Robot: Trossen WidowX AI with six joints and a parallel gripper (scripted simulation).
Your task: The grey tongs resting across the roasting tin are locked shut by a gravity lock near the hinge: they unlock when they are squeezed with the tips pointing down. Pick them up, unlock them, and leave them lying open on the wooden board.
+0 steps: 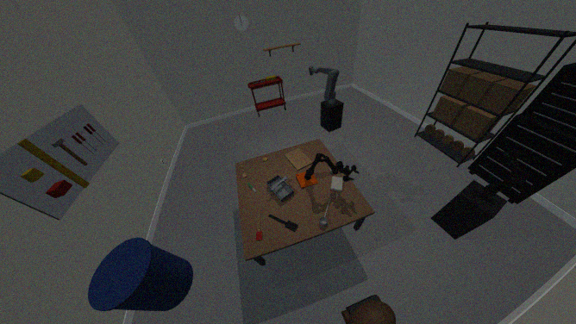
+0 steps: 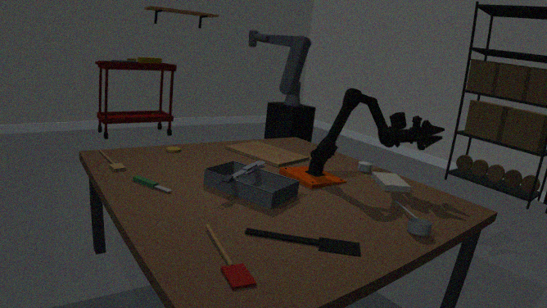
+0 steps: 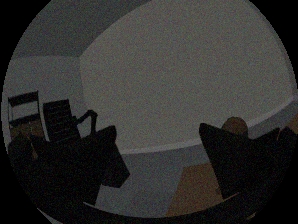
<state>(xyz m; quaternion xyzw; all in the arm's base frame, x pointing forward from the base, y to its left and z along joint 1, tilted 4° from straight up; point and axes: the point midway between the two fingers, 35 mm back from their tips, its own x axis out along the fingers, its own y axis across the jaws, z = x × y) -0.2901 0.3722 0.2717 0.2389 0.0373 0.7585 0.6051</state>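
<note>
My gripper tip is 66 cm short of the roasting tin, 44 cm to the left of it and 24 cm above it. Round my gripper tip: black spatula 79 cm ahead, 5 cm to the right, 26 cm below; then white block 8 cm ahead, 17 cm to the right, 25 cm below; then wooden board 25 cm ahead, 77 cm to the right, 26 cm below.
</note>
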